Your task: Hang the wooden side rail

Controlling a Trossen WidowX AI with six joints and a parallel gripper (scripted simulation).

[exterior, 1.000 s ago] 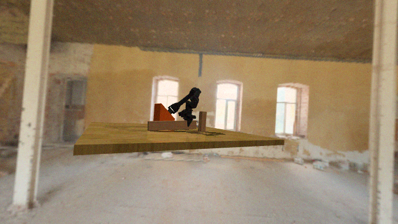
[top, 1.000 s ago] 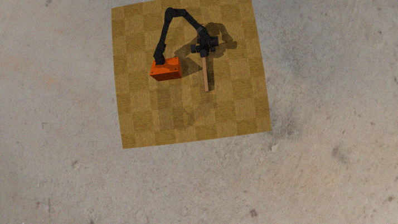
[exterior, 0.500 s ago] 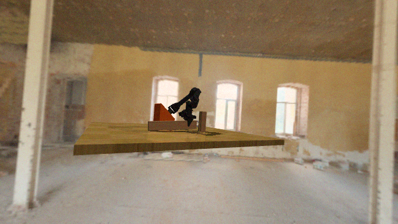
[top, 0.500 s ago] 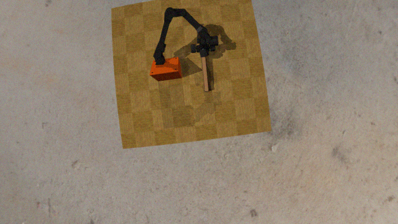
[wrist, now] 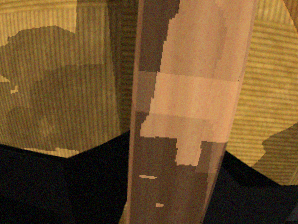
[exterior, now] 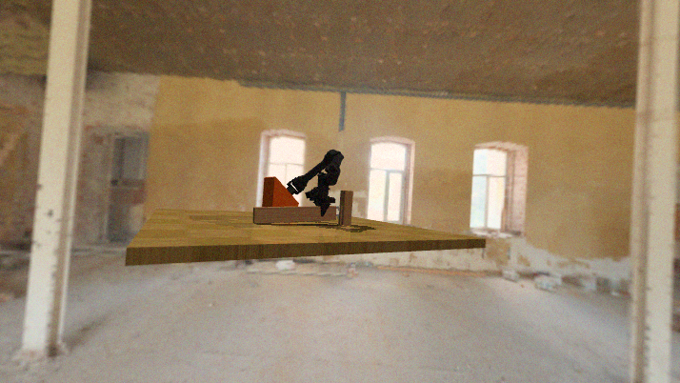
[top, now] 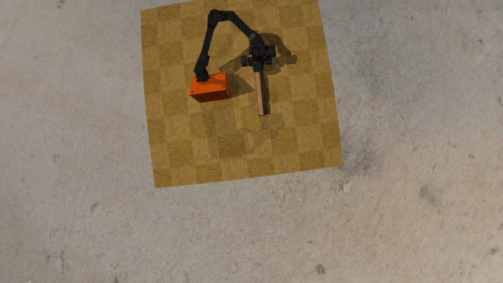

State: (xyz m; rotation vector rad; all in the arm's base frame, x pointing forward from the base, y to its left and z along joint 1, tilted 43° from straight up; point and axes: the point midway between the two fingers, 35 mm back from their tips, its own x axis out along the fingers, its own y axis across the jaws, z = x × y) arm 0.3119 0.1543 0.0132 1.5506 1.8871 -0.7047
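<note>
My gripper tip is 14 cm to the right of the headboard post, 4 cm below it and 2 cm past it.
</note>
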